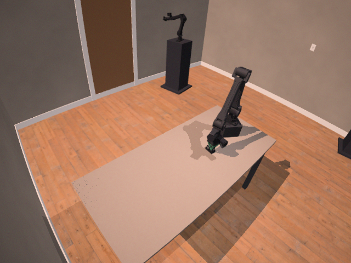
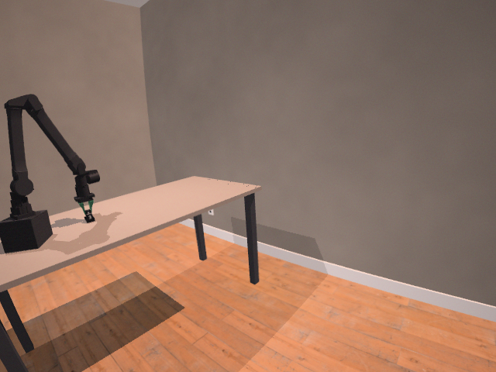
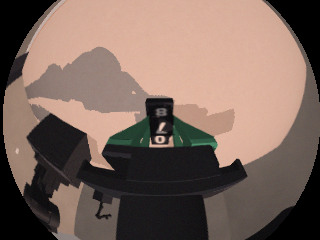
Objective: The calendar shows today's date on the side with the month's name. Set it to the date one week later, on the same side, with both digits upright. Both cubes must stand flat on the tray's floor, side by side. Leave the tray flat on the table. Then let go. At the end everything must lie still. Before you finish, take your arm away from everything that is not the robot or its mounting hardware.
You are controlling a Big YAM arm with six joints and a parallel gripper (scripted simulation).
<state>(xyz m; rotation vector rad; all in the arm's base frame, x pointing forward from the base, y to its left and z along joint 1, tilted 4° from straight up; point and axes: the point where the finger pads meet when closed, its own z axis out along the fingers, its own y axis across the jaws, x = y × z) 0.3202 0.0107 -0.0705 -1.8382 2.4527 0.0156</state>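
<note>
My gripper is now 1 cm past the dark calendar tray, 2 cm to the left of it and 3 cm above it.
</note>
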